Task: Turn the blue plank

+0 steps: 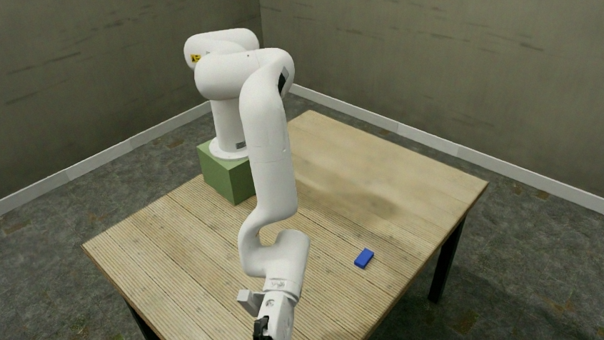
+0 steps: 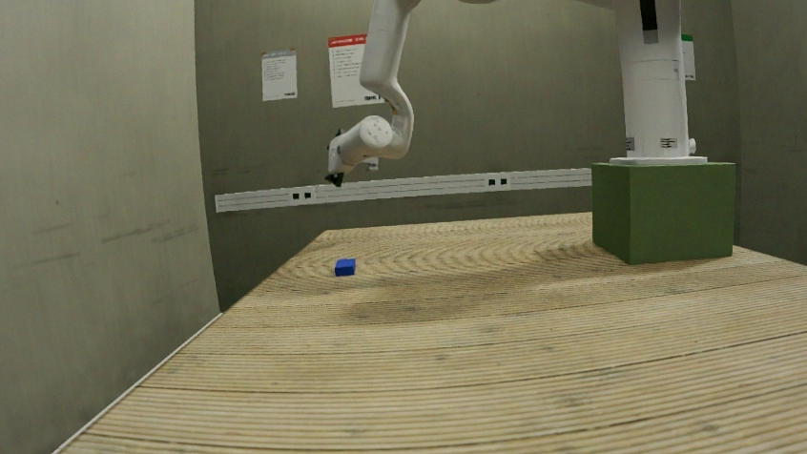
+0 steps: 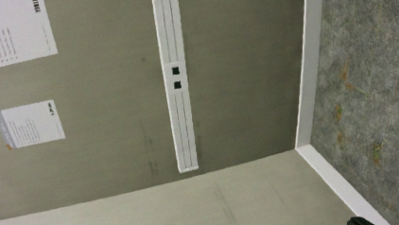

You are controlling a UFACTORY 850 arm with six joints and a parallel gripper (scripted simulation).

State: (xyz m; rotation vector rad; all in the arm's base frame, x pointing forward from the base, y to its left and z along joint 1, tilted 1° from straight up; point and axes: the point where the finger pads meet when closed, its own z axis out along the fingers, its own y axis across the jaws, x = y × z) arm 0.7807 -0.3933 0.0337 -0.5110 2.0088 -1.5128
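The blue plank is 190 mm behind my hand, 480 mm to the left of it and 200 mm below it.
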